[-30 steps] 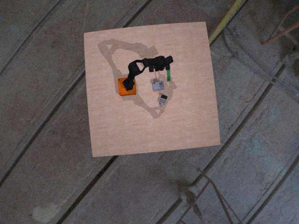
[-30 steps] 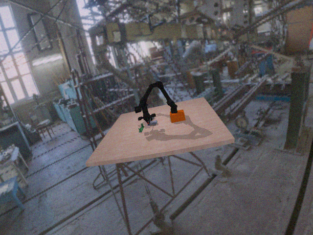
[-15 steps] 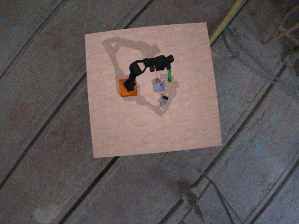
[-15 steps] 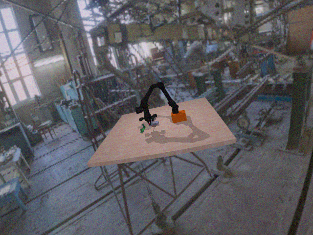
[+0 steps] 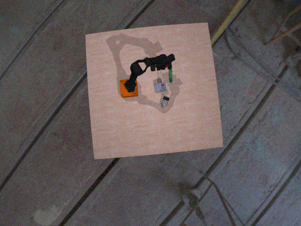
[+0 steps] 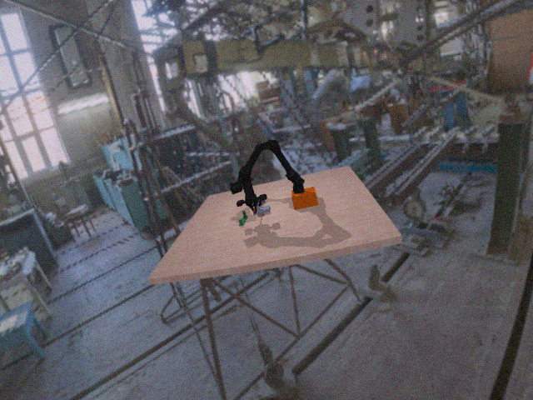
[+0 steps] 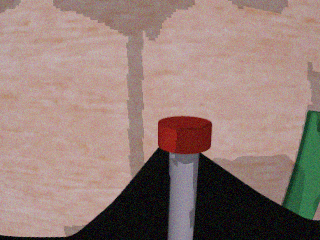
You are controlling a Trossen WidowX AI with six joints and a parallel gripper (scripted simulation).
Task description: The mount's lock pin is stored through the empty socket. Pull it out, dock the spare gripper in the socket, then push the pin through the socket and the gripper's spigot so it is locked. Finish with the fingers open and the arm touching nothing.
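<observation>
Right now the green bar is 11 cm ahead of my gripper tip, 5 cm to the right of it and 4 cm below it. The rest, counted from my gripper tip: spare gripper (32 cm to the right, 4 cm below, 4 cm ahead); mount (17 cm to the right, 1 cm below, 1 cm ahead).
</observation>
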